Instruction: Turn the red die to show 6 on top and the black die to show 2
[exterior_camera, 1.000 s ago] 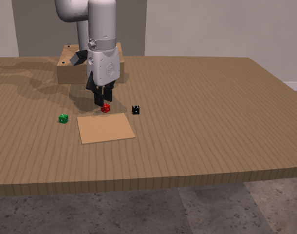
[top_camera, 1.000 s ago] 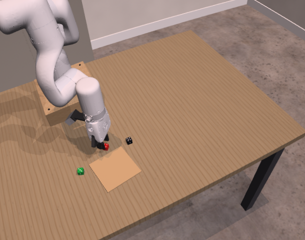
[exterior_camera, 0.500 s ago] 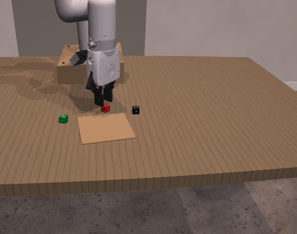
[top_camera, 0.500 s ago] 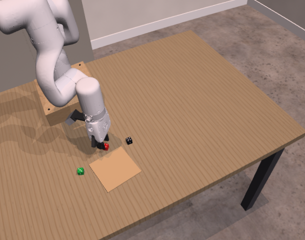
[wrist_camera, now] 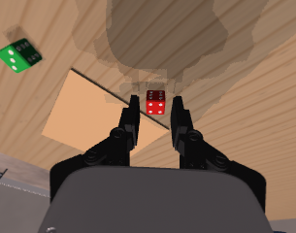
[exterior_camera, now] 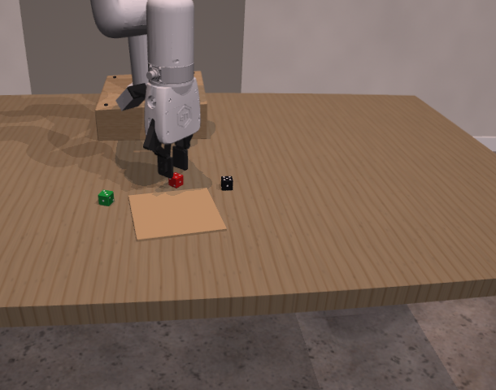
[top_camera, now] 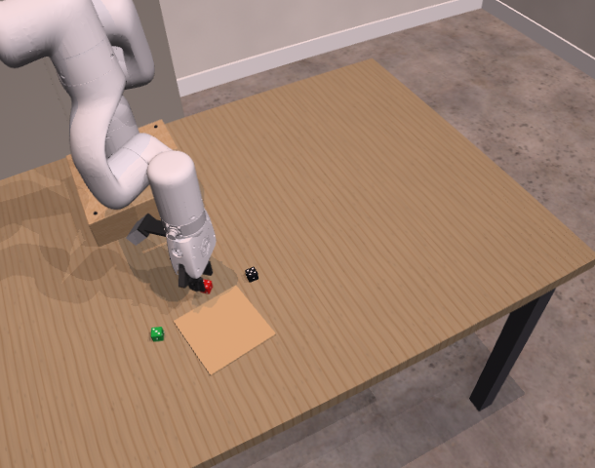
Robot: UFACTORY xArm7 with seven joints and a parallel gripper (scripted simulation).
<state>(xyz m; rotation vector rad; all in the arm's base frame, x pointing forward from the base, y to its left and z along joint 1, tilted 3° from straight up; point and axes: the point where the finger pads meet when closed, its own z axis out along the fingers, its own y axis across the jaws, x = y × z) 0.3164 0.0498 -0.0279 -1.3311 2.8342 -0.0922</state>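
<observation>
Now: hand 40 mm above the red die. From my hand the other things lie so: tan mat 100 mm ahead, 40 mm below; then green die 70 mm ahead, 110 mm to the right, 40 mm below; then black die 20 mm ahead, 100 mm to the left, 40 mm below.
</observation>
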